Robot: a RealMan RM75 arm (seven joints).
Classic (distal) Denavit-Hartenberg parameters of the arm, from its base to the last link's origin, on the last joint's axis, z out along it. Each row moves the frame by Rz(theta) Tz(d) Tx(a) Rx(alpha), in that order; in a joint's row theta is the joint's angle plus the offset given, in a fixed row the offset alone. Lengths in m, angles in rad.
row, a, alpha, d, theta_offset
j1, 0, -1.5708, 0.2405, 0
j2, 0, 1.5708, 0, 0
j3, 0, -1.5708, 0.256, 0
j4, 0, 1.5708, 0, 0
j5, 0, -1.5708, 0.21, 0
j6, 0, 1.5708, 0, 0
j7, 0, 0, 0.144, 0
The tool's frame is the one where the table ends.
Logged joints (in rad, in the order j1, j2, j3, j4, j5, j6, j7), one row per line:
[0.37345 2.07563 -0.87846 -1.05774 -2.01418 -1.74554 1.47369]
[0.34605 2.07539 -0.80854 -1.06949 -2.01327 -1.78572 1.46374]
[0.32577 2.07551 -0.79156 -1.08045 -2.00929 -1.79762 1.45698]
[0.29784 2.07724 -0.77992 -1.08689 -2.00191 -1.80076 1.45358]
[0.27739 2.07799 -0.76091 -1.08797 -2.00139 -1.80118 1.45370]
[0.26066 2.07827 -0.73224 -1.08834 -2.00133 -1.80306 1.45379]
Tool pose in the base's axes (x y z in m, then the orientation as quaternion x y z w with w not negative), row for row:
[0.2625 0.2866 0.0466 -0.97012 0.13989 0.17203 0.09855]
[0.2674 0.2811 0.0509 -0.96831 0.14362 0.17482 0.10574]
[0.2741 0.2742 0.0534 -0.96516 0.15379 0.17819 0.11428]
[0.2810 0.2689 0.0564 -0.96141 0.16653 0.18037 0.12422]
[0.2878 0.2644 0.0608 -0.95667 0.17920 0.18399 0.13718]
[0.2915 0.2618 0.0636 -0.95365 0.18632 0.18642 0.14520]
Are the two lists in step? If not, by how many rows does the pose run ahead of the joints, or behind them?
The pose runs 1 row ahead of the joints: the pose in row i belongs to the joints in row i + 1.
